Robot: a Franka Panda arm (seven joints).
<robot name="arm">
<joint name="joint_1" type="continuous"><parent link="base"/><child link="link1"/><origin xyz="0 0 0.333" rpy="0 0 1.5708"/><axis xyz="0 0 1"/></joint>
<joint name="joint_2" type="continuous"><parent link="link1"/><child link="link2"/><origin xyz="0 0 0" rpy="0 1.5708 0"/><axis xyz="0 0 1"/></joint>
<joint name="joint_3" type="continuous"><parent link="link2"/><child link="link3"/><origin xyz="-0.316 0 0" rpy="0 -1.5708 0"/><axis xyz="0 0 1"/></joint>
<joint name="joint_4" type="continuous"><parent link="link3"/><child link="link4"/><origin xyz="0 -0.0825 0" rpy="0 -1.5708 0"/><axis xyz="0 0 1"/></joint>
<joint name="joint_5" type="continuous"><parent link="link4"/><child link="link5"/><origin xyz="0.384 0.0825 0" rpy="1.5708 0 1.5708"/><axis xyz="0 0 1"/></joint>
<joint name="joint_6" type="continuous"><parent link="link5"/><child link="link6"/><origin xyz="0 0 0" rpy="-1.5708 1.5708 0"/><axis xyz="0 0 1"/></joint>
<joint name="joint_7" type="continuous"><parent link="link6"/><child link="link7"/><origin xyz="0 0.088 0" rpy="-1.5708 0 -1.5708"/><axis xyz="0 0 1"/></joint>
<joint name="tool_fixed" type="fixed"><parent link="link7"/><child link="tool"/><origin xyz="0 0 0.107" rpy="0 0 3.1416"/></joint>
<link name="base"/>
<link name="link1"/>
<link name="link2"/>
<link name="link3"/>
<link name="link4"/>
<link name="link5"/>
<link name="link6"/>
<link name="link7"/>
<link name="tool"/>
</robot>
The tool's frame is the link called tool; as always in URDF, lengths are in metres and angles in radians. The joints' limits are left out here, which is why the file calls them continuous.
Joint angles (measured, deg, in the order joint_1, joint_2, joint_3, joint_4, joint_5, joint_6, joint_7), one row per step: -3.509, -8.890, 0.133, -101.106, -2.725, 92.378, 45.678; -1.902, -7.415, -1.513, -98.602, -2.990, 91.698, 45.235; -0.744, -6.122, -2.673, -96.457, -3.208, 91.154, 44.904; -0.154, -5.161, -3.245, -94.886, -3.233, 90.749, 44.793; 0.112, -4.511, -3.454, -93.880, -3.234, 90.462, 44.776; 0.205, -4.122, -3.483, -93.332, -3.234, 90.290, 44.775; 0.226, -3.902, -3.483, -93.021, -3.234, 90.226, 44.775; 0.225, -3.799, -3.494, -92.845, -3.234, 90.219, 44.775; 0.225, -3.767, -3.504, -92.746, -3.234, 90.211, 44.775; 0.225, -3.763, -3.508, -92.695, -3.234, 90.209, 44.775; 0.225, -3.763, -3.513, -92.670, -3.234, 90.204, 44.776; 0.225, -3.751, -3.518, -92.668, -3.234, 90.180, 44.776; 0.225, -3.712, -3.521, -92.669, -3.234, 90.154, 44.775; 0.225, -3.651, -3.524, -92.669, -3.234, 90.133, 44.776; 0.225, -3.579, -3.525, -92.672, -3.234, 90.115, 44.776; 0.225, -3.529, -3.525, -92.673, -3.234, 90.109, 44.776; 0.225, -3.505, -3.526, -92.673, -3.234, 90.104, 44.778; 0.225, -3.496, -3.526, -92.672, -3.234, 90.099, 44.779; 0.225, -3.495, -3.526, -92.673, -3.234, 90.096, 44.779; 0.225, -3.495, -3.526, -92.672, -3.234, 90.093, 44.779
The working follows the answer.
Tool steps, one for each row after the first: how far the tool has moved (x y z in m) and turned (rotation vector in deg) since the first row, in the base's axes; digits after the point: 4 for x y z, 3 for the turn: 0.0076, -0.0023, 0.0065, -0.072, -0.322, 0.391; 0.0143, -0.0036, 0.0117, -0.221, -0.602, 0.695; 0.0192, -0.0039, 0.0152, -0.254, -0.798, 0.798; 0.0225, -0.0035, 0.0171, -0.279, -0.865, 0.853; 0.0244, -0.0030, 0.0177, -0.299, -0.852, 0.906; 0.0256, -0.0028, 0.0182, -0.314, -0.879, 0.923; 0.0262, -0.0029, 0.0186, -0.324, -0.944, 0.910; 0.0263, -0.0030, 0.0192, -0.329, -1.003, 0.899; 0.0264, -0.0030, 0.0195, -0.332, -1.048, 0.894; 0.0264, -0.0031, 0.0197, -0.333, -1.068, 0.888; 0.0264, -0.0031, 0.0196, -0.331, -1.034, 0.882; 0.0265, -0.0032, 0.0192, -0.329, -0.968, 0.879; 0.0268, -0.0032, 0.0186, -0.327, -0.886, 0.874; 0.0272, -0.0032, 0.0179, -0.326, -0.793, 0.872; 0.0274, -0.0032, 0.0174, -0.325, -0.736, 0.872; 0.0275, -0.0032, 0.0171, -0.325, -0.707, 0.869; 0.0276, -0.0032, 0.0171, -0.324, -0.694, 0.867; 0.0276, -0.0032, 0.0170, -0.324, -0.689, 0.867; 0.0276, -0.0032, 0.0170, -0.324, -0.687, 0.867
Tool pose at each row, in the base's axes (x y z in m, rotation vector in deg; rounded; the steps above come from the unrounded poses): 0.5067, -0.0347, 0.6189, 161.545, -73.529, 1.767; 0.5143, -0.0370, 0.6254, 161.851, -73.015, 2.282; 0.5210, -0.0383, 0.6306, 162.017, -72.586, 2.782; 0.5259, -0.0386, 0.6341, 162.123, -72.466, 3.084; 0.5292, -0.0382, 0.6360, 162.160, -72.392, 3.197; 0.5312, -0.0377, 0.6366, 162.173, -72.306, 3.193; 0.5323, -0.0375, 0.6371, 162.180, -72.283, 3.240; 0.5329, -0.0376, 0.6376, 162.185, -72.310, 3.339; 0.5331, -0.0377, 0.6381, 162.194, -72.335, 3.425; 0.5331, -0.0378, 0.6384, 162.204, -72.348, 3.490; 0.5331, -0.0378, 0.6386, 162.206, -72.361, 3.519; 0.5331, -0.0379, 0.6385, 162.192, -72.364, 3.470; 0.5333, -0.0379, 0.6381, 162.169, -72.356, 3.375; 0.5335, -0.0379, 0.6375, 162.140, -72.348, 3.257; 0.5339, -0.0379, 0.6368, 162.108, -72.333, 3.125; 0.5341, -0.0379, 0.6363, 162.089, -72.323, 3.044; 0.5343, -0.0379, 0.6361, 162.078, -72.322, 3.002; 0.5343, -0.0379, 0.6360, 162.073, -72.321, 2.984; 0.5343, -0.0379, 0.6359, 162.071, -72.321, 2.976; 0.5343, -0.0379, 0.6360, 162.071, -72.321, 2.974

